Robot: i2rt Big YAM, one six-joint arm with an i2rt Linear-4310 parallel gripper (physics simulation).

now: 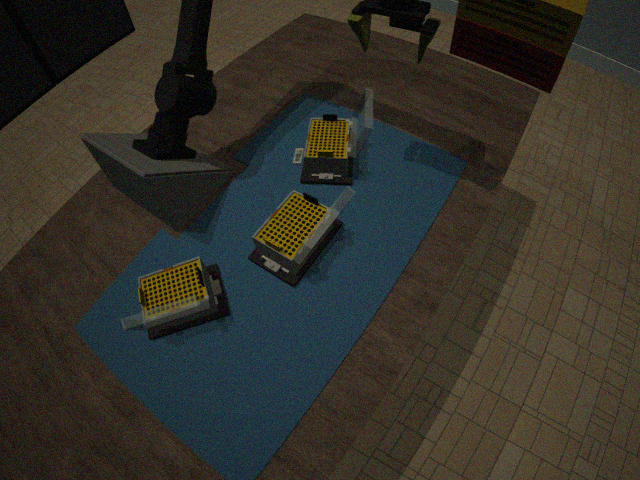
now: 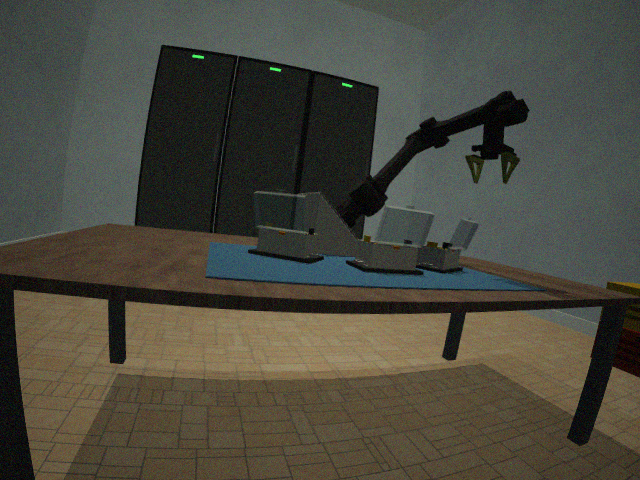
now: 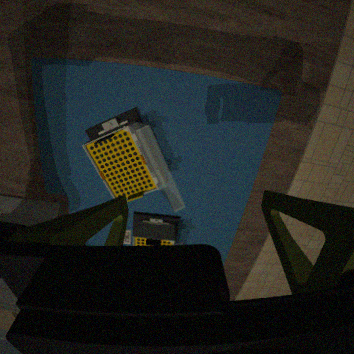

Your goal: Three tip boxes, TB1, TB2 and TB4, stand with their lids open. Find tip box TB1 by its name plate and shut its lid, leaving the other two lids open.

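Where they show: gripper, fingertip midpoint: (image 1: 392, 55) (image 2: 489, 183) (image 3: 195, 201); arm's base, origin of the base link: (image 1: 163, 152) (image 2: 335, 224).
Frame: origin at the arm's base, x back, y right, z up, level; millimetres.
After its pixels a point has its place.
Three tip boxes with yellow racks stand on a blue mat, clear lids raised: a near-left one (image 1: 174, 286) (image 2: 282, 243) with its lid (image 1: 132, 321) {z 59, x -271, y 289 mm} (image 2: 279, 211) {z 21, x -294, y 249 mm}, a middle one (image 1: 292, 225) (image 2: 385, 256) {z -49, x -373, y 20 mm} (image 3: 155, 230) {z -48, x -334, y -67 mm} with its lid (image 1: 342, 201) {z 59, x -413, y -37 mm} (image 2: 406, 225) {z 25, x -408, y -2 mm}, and a far one (image 1: 328, 138) {z -27, x -268, y -218 mm} (image 2: 439, 259) (image 3: 122, 165) {z -28, x -269, y -220 mm} with its lid (image 1: 369, 108) {z 59, x -341, y -253 mm} (image 2: 464, 233) {z 25, x -350, y -228 mm} (image 3: 171, 195) {z 60, x -353, y -224 mm}. Their pale name plates are too small and dark to read, so I cannot tell which is TB1. My gripper (image 1: 392, 56) {z 169, x -364, y -288 mm} (image 2: 490, 182) {z 169, x -364, y -288 mm} (image 3: 195, 201) {z 169, x -364, y -288 mm} is open and empty, pointing down, high above the table's far part beyond the boxes.
The blue mat (image 1: 330, 310) {z -84, x -458, y 73 mm} (image 2: 232, 266) {z -84, x -419, y 351 mm} (image 3: 225, 150) {z -84, x -453, y -250 mm} lies on a brown wooden table (image 1: 46, 392) {z -87, x -112, y 516 mm} (image 2: 129, 248) {z -87, x -294, y 565 mm}. The arm's grey wedge-shaped base (image 1: 165, 191) {z 21, x -108, y 80 mm} (image 2: 330, 222) {z 6, x -108, y 59 mm} stands beside the mat. Dark cabinets (image 2: 258, 144) stand behind the table.
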